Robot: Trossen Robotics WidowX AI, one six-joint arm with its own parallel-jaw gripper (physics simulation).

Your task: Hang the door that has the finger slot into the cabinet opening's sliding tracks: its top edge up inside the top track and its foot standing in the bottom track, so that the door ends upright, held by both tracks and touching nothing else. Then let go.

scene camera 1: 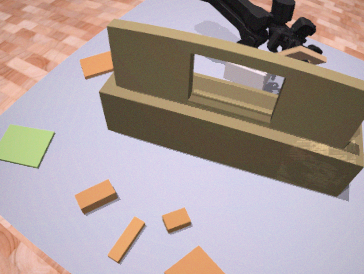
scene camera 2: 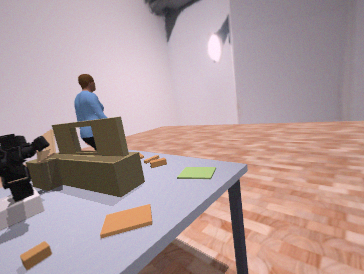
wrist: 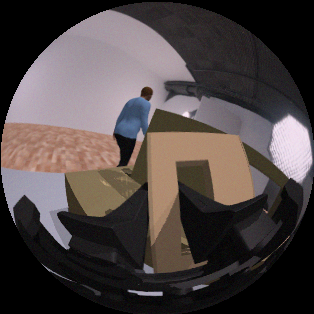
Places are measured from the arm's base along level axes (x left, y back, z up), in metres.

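Pixels of known places: gripper, fingertip midpoint: (wrist: 161, 185); arm's base, link origin: (scene camera 2: 23, 196).
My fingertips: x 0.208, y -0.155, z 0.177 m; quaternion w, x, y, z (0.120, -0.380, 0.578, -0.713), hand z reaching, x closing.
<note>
For each thing: its top centre in the pictures, then the offset to it from my fingertips.
- green plate, top centre: (scene camera 1: 22, 144) (scene camera 2: 197, 171) dy -0.474, dx -0.691, dz -0.248 m
- orange plate, top centre: (scene camera 1: 102, 61) (scene camera 2: 127, 217) dy -0.040, dx -0.698, dz -0.243 m
- block, top centre: (scene camera 2: 34, 250) dy +0.204, dx -0.601, dz -0.226 m
The tan door with the slot (scene camera 1: 314, 56) (scene camera 2: 49, 139) (wrist: 225, 157) is held in the air, tilted, on the arm's side of the olive cabinet (scene camera 1: 150, 60) (scene camera 2: 132, 172) (wrist: 90, 190), near one end of it. My gripper (scene camera 2: 42, 143) (wrist: 161, 185) is shut on the door: in the wrist view its black fingers lie on both sides of the bar left of the slot. The cabinet's wall with a rectangular window rises behind the door. The door's foot is partly hidden by the fingers, and whether it touches the cabinet I cannot tell. The tracks at the door do not show clearly.
A green plate (scene camera 1: 27, 145) (scene camera 2: 196, 173) lies beyond the cabinet's end. Orange blocks (scene camera 1: 96, 196) (scene camera 1: 126, 239) (scene camera 1: 177, 220) lie on the far side from the arm. An orange plate (scene camera 2: 127, 220) and block (scene camera 2: 36, 255) lie on the arm's side. A person (scene camera 2: 90, 107) (wrist: 134, 117) stands beyond the table.
</note>
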